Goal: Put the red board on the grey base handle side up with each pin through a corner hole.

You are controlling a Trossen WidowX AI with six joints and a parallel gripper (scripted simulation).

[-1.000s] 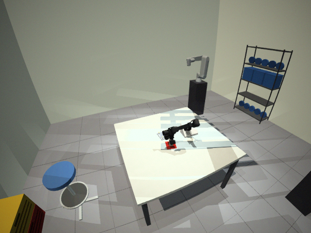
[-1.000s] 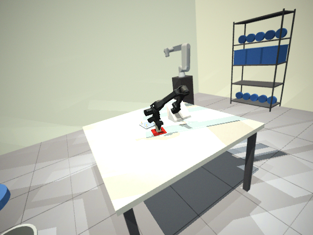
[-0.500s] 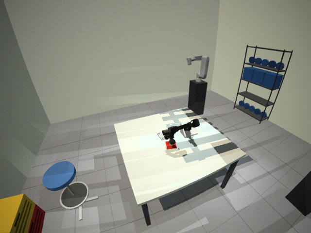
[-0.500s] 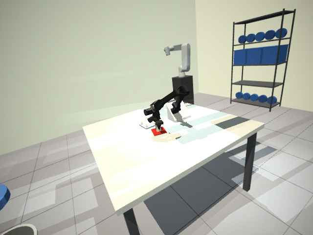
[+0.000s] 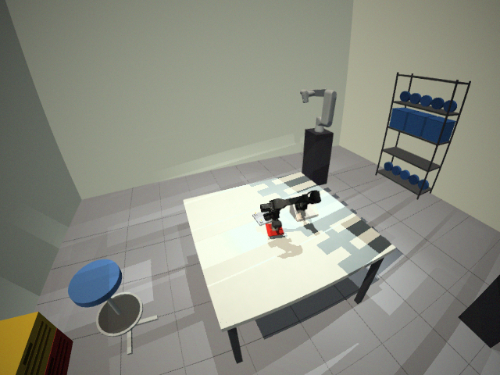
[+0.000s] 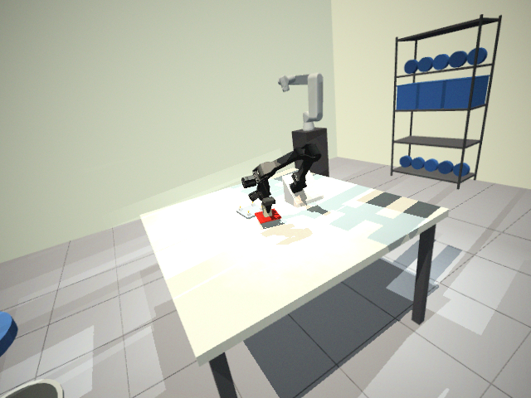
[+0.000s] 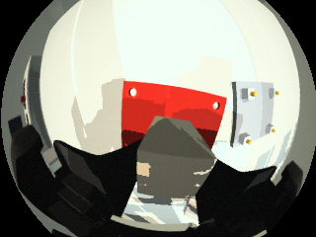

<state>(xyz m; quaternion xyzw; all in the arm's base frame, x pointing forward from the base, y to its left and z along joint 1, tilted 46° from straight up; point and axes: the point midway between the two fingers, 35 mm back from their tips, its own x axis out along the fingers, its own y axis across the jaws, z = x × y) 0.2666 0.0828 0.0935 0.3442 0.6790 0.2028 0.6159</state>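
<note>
Right now the grey base is 1 cm ahead of my gripper tip, 20 cm to the right of it and 6 cm below it. Also, from my gripper tip: red board (1 cm below).
</note>
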